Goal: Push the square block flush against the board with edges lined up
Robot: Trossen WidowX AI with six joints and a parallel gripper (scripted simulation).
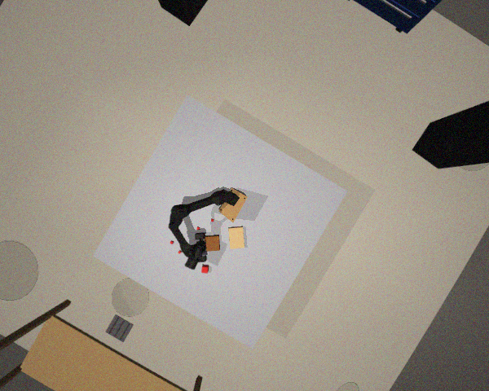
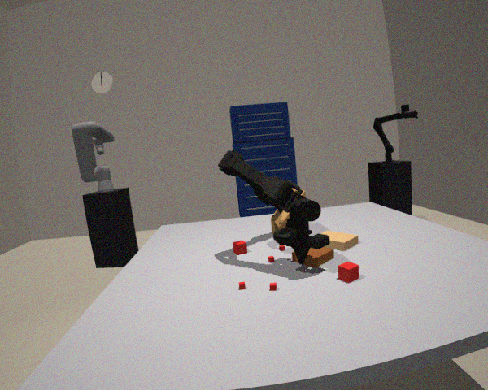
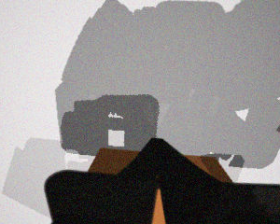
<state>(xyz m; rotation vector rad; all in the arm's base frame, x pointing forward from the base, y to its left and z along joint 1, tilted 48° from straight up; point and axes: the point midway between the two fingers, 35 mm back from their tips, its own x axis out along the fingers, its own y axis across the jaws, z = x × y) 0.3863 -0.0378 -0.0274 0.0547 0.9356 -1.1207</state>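
Now: gripper tip 5 cm to the right of the square block, 4 cm past it and 1 cm below it. Round my gripper tip: board 17 cm behind, 16 cm to the left, 1 cm above.
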